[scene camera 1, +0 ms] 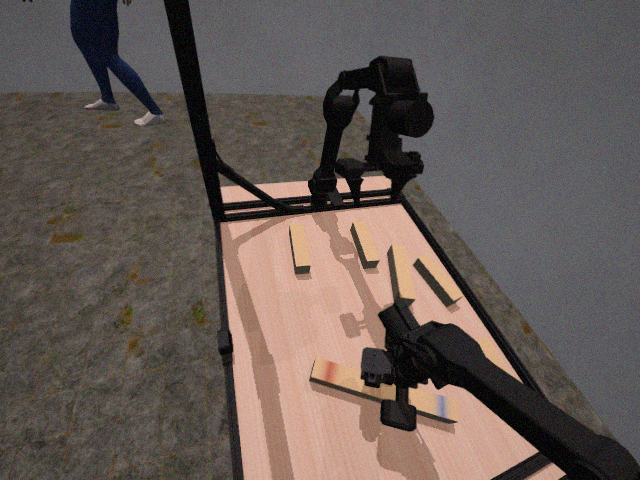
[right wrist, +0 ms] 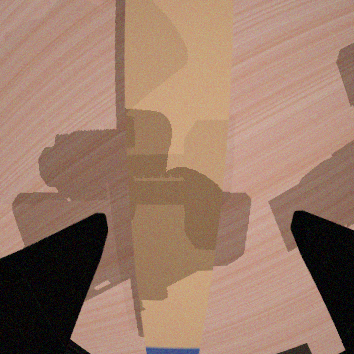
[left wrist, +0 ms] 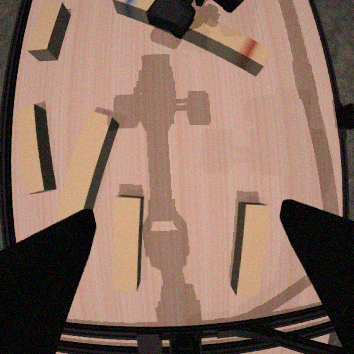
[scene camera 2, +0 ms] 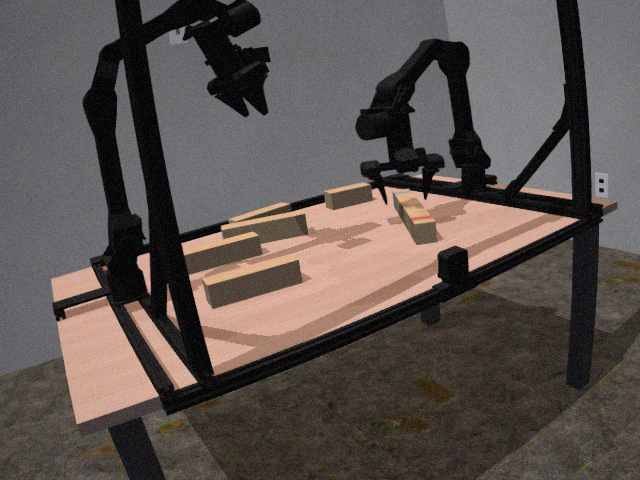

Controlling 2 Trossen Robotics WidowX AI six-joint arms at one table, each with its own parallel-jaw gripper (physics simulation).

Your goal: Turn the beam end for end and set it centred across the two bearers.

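Seen in the pictures: left gripper, fingertip midpoint: (scene camera 1: 374, 204) (left wrist: 188, 214) (scene camera 2: 256, 115); right gripper, fingertip midpoint: (scene camera 1: 385, 382) (right wrist: 201, 222) (scene camera 2: 406, 201); left arm's base at its link origin: (scene camera 1: 318, 201) (left wrist: 185, 345) (scene camera 2: 129, 297); right arm's base at its link origin: (scene camera 2: 475, 189).
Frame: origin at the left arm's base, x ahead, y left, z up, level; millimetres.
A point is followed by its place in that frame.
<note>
The beam (scene camera 1: 351, 378) @[y -106, x 613, z 25 mm] (scene camera 2: 419, 227) @[y -176, x 556, z 17 mm] (left wrist: 220, 41) @[y -93, x 597, z 25 mm] (right wrist: 175, 75) @[y -95, x 620, z 25 mm] lies flat on the table, its red band towards the left and its blue band towards the right in scene camera 1. Two near-parallel blocks, seemingly the bearers, stand apart near the left arm's base: one block (scene camera 1: 299, 250) @[y -134, x 235, z 25 mm] (scene camera 2: 253, 281) @[y -148, x 202, z 9 mm] (left wrist: 252, 247) @[y -126, x 217, z 25 mm] and another block (scene camera 1: 365, 246) @[y 83, x 258, z 25 mm] (scene camera 2: 232, 250) @[y 71, x 250, z 8 mm] (left wrist: 126, 242) @[y 92, x 238, z 25 mm]. My right gripper (scene camera 1: 388, 393) @[y -35, x 642, z 32 mm] (scene camera 2: 405, 199) @[y -35, x 642, z 32 mm] (right wrist: 201, 222) @[y -35, x 642, z 32 mm] is open and empty over the beam, fingers on either side, nearer the blue end. My left gripper (scene camera 1: 376, 198) @[y -1, x 325, z 281 mm] (scene camera 2: 256, 113) @[y -1, x 325, z 281 mm] (left wrist: 188, 214) @[y -1, x 325, z 281 mm] is open and empty, high above the table.
Three more blocks lie along the table's far side in scene camera 2: a long block (scene camera 1: 402, 276) @[y 148, x 392, z 31 mm] (scene camera 2: 266, 228) @[y 140, x 366, z 14 mm] (left wrist: 87, 160) @[y 152, x 381, z 31 mm], a slanted block (scene camera 1: 436, 280) @[y 259, x 425, z 23 mm] (left wrist: 32, 150) @[y 268, x 408, z 25 mm] and a short block (scene camera 2: 347, 196) @[y 245, x 663, z 10 mm] (left wrist: 47, 31) @[y 256, x 660, z 28 mm]. A dark frame (scene camera 2: 330, 344) @[y -374, x 211, z -31 mm] edges the table.
</note>
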